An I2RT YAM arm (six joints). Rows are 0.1 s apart.
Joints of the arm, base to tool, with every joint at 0 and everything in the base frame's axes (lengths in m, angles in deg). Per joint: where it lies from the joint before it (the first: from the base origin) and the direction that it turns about. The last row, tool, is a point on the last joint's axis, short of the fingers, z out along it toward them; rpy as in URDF.
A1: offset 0 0 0.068 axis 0 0 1
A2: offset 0.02 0.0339 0.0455 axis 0 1 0
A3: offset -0.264 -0.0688 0 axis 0 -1 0
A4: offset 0.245 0.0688 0.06 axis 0 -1 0
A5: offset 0.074 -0.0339 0.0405 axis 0 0 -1
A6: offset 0.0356 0 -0.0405 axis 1 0 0
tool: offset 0 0 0 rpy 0 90 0
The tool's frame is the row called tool.
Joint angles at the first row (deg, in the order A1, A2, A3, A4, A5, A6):
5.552, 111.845, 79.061, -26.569, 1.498, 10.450
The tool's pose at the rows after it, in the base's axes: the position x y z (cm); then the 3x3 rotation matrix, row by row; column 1 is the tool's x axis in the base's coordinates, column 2 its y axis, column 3 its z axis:
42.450 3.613 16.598; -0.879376 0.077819 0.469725; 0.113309 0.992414 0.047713; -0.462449 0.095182 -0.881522
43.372 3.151 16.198; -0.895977 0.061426 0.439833; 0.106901 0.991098 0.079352; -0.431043 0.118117 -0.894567
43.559 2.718 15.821; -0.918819 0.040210 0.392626; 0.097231 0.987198 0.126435; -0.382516 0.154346 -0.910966
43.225 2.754 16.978; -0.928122 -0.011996 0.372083; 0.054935 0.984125 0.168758; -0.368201 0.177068 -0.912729
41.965 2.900 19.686; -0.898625 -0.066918 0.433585; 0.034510 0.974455 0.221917; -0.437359 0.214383 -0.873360
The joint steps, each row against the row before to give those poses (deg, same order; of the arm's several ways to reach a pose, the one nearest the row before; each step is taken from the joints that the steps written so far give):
-0.726, 4.614, 3.400, -1.263, -1.958, 0.322
-0.901, 2.625, 3.384, -2.521, -2.352, -1.090
-0.846, 1.458, 1.858, -3.163, -3.225, -1.214
-0.137, -1.136, 1.143, -3.306, -2.557, -2.518
0.046, -5.618, -2.854, 1.595, -2.885, -1.191

